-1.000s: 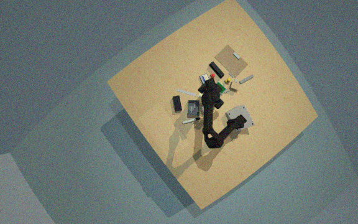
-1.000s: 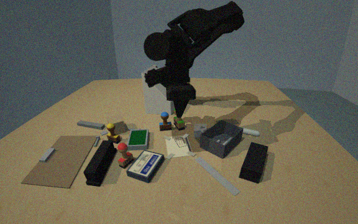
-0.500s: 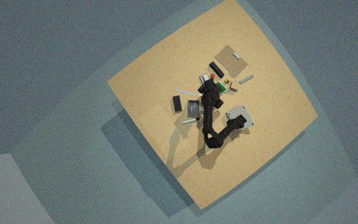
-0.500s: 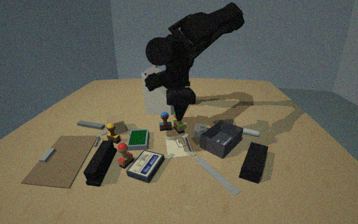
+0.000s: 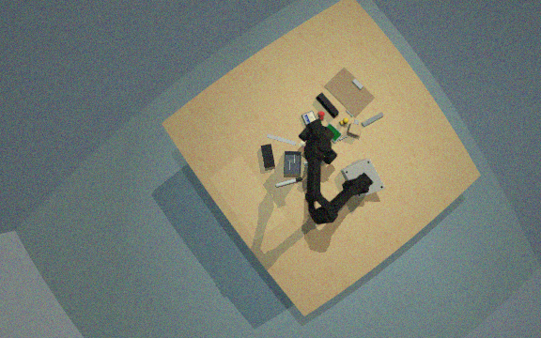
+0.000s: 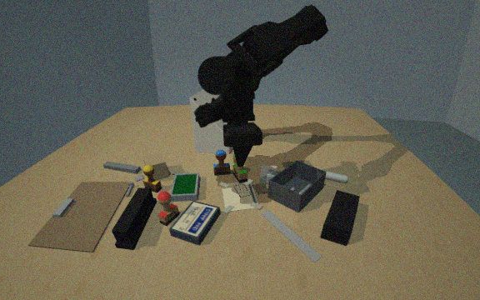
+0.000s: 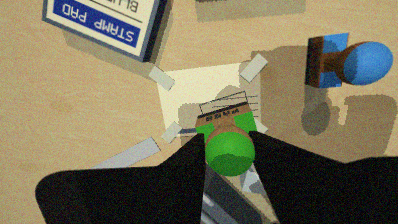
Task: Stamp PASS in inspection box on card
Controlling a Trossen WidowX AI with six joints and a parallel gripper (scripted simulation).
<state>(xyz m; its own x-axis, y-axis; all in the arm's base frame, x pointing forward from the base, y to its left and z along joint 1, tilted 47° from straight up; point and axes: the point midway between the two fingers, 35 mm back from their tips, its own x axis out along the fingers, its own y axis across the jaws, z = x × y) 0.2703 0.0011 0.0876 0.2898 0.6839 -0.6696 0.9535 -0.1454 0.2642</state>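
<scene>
Now: the white card 8 cm below my gripper tip and 1 cm ahead of it. Round my gripper tip: green-knobbed stamp: 2 cm below; grey tray: 13 cm to the left, 6 cm below, 1 cm ahead; blue-knobbed stamp: 8 cm behind, 6 cm below, 5 cm to the right.
</scene>
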